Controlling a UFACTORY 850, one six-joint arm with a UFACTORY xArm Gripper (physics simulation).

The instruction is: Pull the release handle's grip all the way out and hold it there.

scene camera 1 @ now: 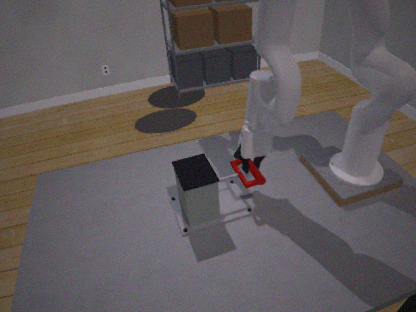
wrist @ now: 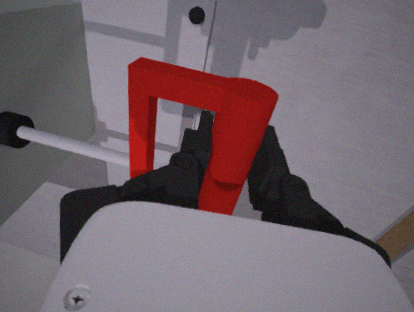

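Observation:
The release handle is a red rectangular loop with a thick round grip (scene camera 1: 260,177) (wrist: 245,130) along its outer side. A thin pale rod (scene camera 1: 228,177) (wrist: 75,144) joins it to the grey-green box (scene camera 1: 201,204) (wrist: 42,75) with a black top. In the wrist view a long stretch of rod shows between the box's black collar (wrist: 15,129) and the loop. My gripper (scene camera 1: 252,168) (wrist: 230,137) is shut on the grip, one black finger inside the loop and the other outside it. The lower end of the loop is partly hidden by the gripper body in the wrist view.
The box stands on a pale base plate with dark round studs, on a grey mat (scene camera 1: 115,240). The robot's base stands on a wood-edged block (scene camera 1: 345,198) to the right. A shelf rack (scene camera 1: 169,47) with boxes stands at the back wall.

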